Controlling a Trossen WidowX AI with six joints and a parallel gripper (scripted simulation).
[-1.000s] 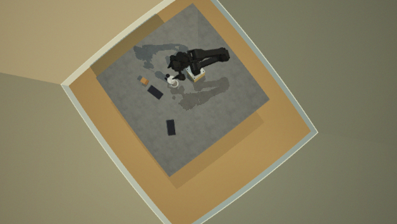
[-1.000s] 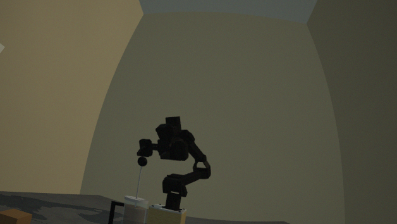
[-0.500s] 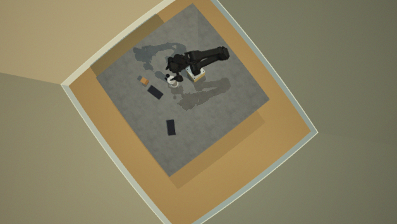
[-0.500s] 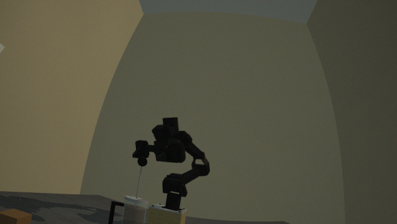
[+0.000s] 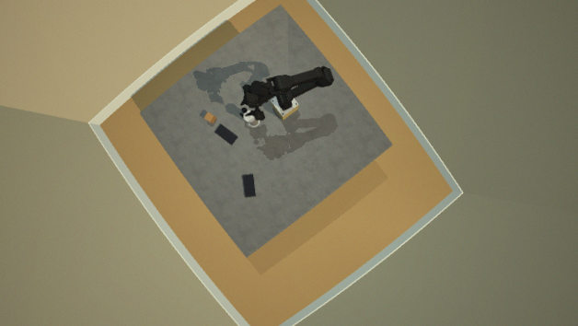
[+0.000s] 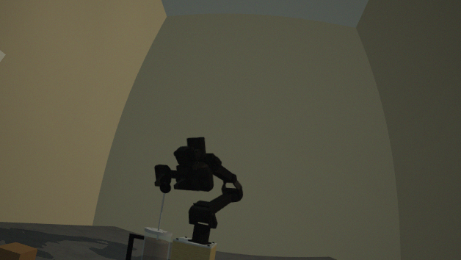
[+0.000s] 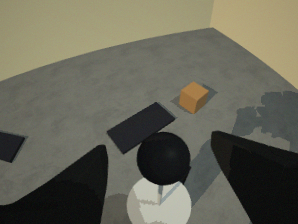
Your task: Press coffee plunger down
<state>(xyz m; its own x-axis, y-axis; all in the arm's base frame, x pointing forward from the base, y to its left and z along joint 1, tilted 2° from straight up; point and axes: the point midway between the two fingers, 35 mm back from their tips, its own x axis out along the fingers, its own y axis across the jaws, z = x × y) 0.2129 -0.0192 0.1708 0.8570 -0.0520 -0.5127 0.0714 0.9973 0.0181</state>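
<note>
Right now the coffee press is 10 mm to the right of my gripper tip and 130 mm below it.
</note>
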